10 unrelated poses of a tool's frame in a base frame.
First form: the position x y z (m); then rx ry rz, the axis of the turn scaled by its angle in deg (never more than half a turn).
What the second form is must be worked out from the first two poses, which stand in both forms.
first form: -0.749, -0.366, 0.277, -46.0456, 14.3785, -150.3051
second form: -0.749, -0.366, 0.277, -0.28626, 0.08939, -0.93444, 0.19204
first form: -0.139, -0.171, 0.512, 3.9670, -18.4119, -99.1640
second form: -0.139, -0.171, 0.512, 0.03031, -0.14069, -0.75773, 0.63650
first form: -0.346, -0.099, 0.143, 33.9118, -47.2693, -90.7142
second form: -0.346, -0.099, 0.143, 0.25420, -0.35433, -0.68000, 0.58944
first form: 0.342, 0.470, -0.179, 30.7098, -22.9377, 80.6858
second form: 0.342, 0.470, -0.179, 0.24166, -0.18050, 0.63494, 0.71124
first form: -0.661, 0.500, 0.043, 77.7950, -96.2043, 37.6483
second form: -0.661, 0.500, 0.043, 0.54368, -0.67234, 0.26311, 0.42796
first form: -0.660, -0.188, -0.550, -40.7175, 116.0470, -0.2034
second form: -0.660, -0.188, -0.550, -0.29094, 0.82919, -0.00145, 0.47729
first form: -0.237, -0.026, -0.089, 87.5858, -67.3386, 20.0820
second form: -0.237, -0.026, -0.089, 0.64775, -0.49801, 0.14852, 0.55709
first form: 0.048, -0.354, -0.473, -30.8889, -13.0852, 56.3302
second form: 0.048, -0.354, -0.473, -0.25509, -0.10806, 0.46519, 0.84074
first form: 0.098, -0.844, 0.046, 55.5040, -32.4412, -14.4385
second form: 0.098, -0.844, 0.046, 0.45811, -0.26776, -0.11917, 0.83919
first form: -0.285, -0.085, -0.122, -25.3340, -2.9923, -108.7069
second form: -0.285, -0.085, -0.122, -0.18772, -0.02217, -0.80549, 0.56165
